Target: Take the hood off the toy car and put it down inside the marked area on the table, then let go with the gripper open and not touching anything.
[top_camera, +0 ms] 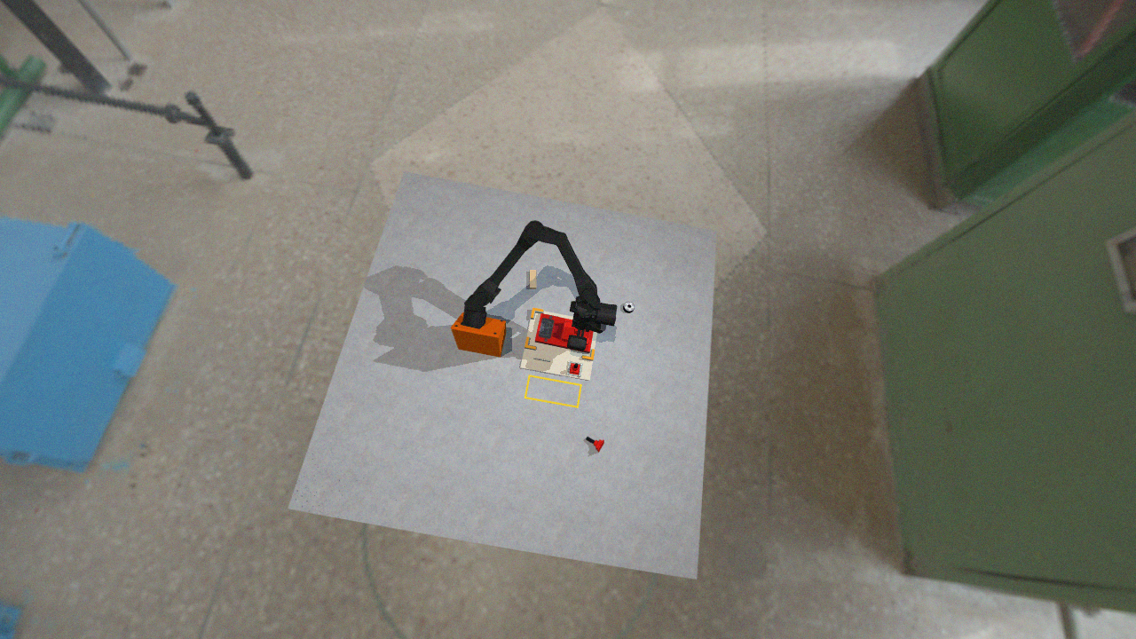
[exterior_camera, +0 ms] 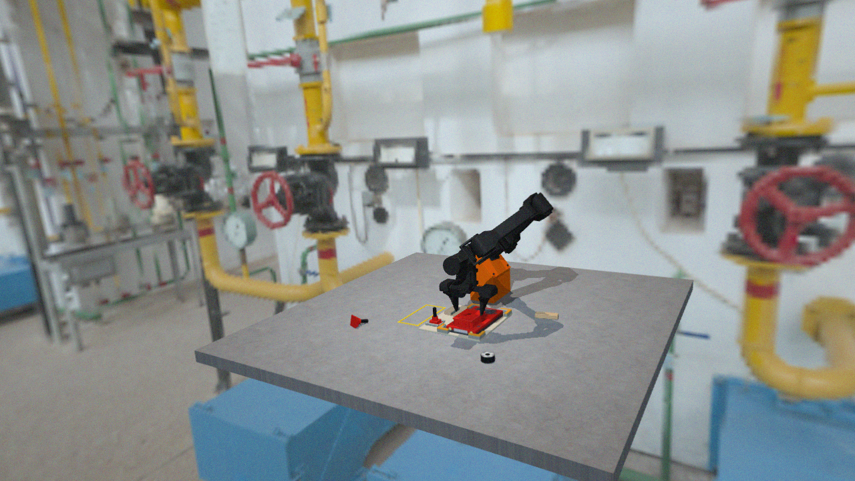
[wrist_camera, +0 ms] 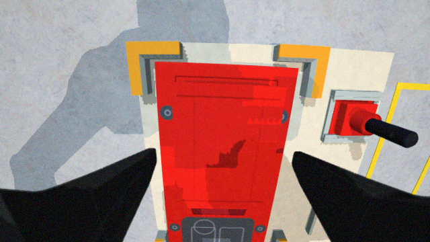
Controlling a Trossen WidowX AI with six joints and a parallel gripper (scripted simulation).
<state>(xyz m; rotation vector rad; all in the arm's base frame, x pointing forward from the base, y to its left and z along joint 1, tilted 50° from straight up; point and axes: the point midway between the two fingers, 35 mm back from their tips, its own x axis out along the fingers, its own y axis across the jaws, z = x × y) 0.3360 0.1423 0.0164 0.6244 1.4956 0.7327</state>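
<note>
Right now my gripper tip is 2 cm above the red hood panel. From my gripper tip the other things lie so: white wheel 17 cm ahead, 16 cm to the left, 5 cm below.
</note>
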